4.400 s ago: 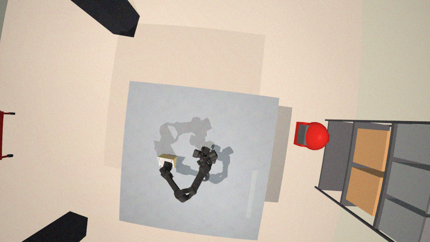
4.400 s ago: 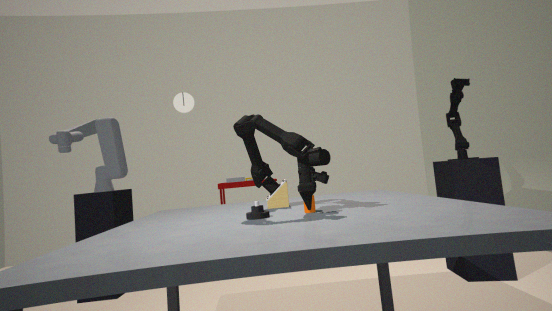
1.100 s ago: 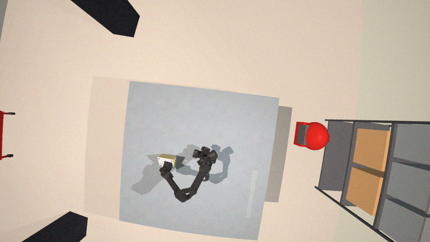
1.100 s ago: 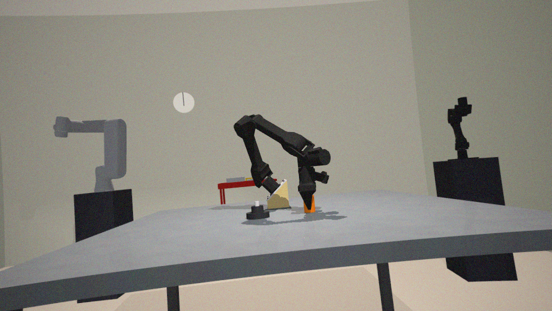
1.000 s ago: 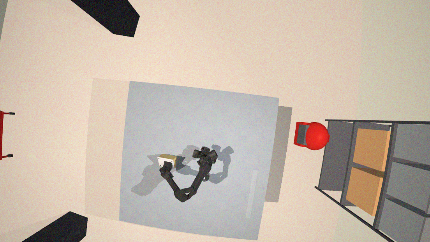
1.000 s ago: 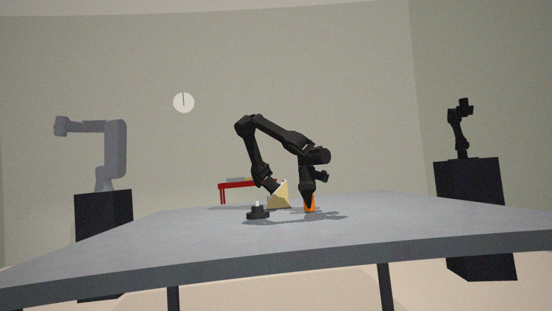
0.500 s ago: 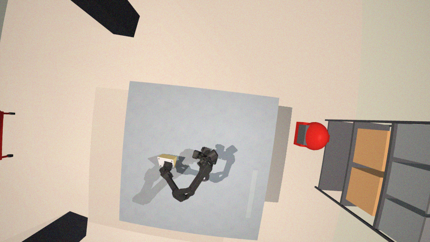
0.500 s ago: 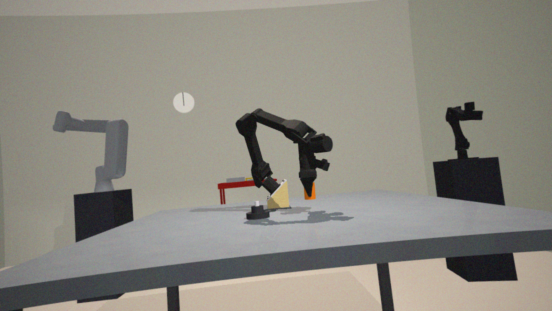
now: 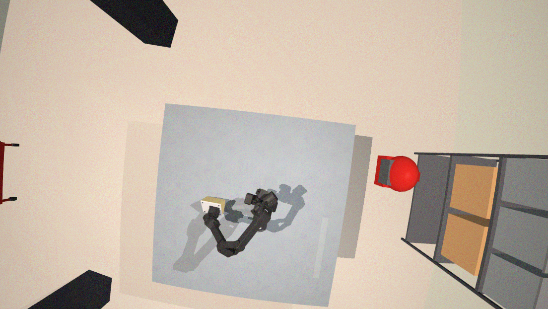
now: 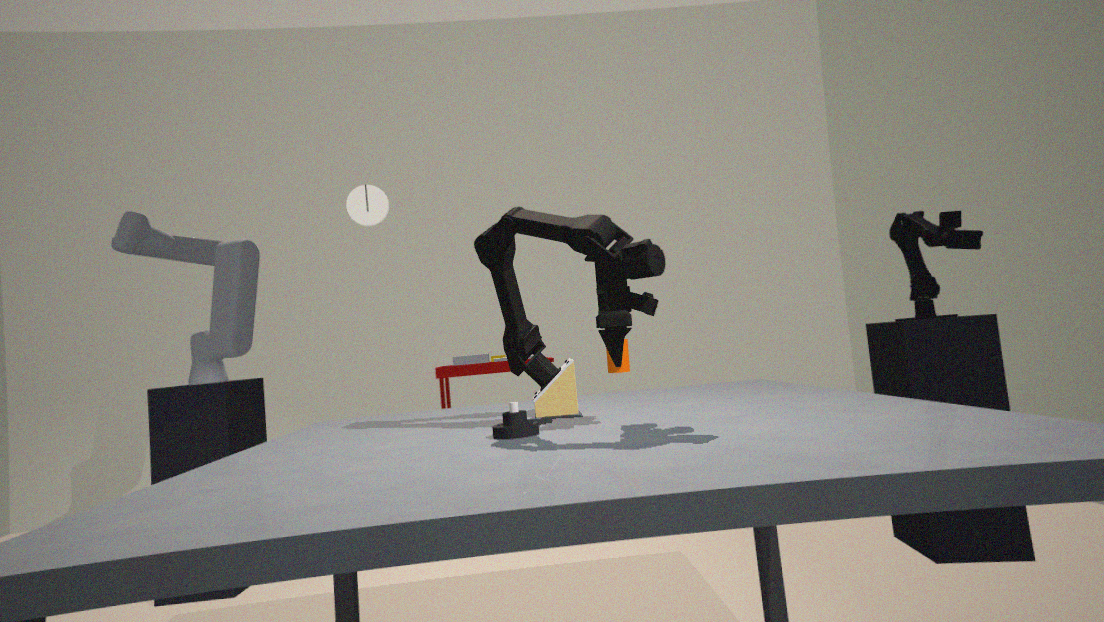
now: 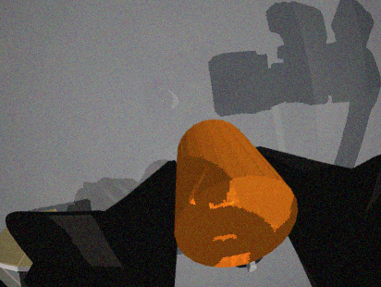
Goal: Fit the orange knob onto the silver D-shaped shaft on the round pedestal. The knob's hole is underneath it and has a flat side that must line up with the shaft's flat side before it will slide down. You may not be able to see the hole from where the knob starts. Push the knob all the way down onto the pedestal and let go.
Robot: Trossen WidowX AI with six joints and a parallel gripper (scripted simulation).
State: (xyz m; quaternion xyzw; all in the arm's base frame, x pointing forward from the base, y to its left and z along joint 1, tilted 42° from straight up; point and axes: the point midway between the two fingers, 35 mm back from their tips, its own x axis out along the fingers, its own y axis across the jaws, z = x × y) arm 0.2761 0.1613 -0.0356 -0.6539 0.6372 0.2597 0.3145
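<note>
My gripper tip is now 30 mm short of the round black pedestal, 200 mm to the left of it and 80 mm above it. The rest, counted from my gripper tip: orange knob: 30 mm above.
</note>
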